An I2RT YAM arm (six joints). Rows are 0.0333 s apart.
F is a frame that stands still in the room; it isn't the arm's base.
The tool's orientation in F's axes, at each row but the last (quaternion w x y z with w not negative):
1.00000, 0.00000, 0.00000, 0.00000
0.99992, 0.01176, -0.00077, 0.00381
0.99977, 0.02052, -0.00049, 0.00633
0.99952, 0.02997, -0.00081, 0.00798
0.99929, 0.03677, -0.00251, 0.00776
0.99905, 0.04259, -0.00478, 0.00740
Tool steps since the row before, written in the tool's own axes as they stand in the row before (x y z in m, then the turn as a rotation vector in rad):
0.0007, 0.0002, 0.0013, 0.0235, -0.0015, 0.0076
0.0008, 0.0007, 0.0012, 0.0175, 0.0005, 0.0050
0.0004, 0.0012, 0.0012, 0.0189, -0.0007, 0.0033
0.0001, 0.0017, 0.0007, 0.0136, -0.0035, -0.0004
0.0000, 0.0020, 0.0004, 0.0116, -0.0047, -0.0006
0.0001, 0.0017, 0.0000, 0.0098, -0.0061, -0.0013
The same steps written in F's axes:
0.0007, 0.0002, 0.0013, 0.0235, -0.0015, 0.0076
0.0008, 0.0007, 0.0012, 0.0175, 0.0005, 0.0050
0.0004, 0.0012, 0.0012, 0.0189, -0.0006, 0.0033
0.0001, 0.0017, 0.0008, 0.0137, -0.0033, -0.0006
0.0000, 0.0020, 0.0005, 0.0117, -0.0045, -0.0009
0.0001, 0.0017, 0.0001, 0.0099, -0.0058, -0.0017

